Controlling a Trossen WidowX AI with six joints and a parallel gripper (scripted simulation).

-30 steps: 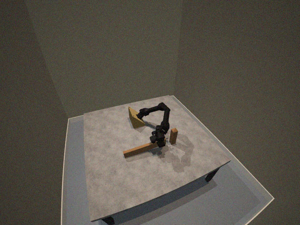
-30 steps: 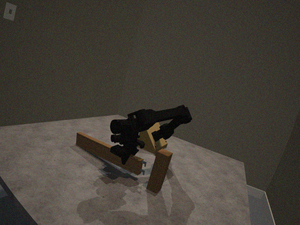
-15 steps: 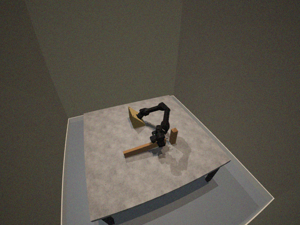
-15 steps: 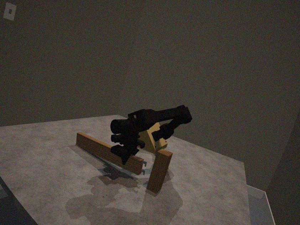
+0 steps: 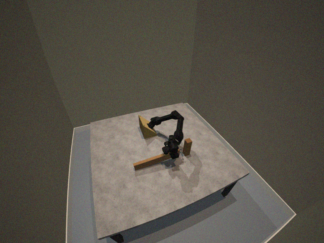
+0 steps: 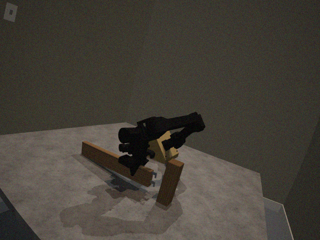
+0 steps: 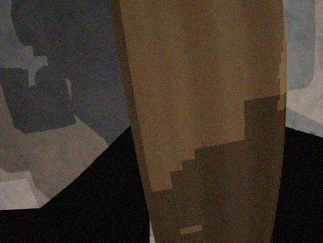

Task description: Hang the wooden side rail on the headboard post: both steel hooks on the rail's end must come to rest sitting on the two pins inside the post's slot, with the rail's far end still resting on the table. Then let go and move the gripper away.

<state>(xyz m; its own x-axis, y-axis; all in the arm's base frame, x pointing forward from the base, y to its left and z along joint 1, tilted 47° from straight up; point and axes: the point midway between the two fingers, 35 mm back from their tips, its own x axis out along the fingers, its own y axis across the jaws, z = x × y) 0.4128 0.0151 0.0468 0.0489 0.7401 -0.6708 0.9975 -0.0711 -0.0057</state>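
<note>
My gripper tip is 160 mm to the right of the headboard post, 40 mm below it and 10 mm short of it.
</note>
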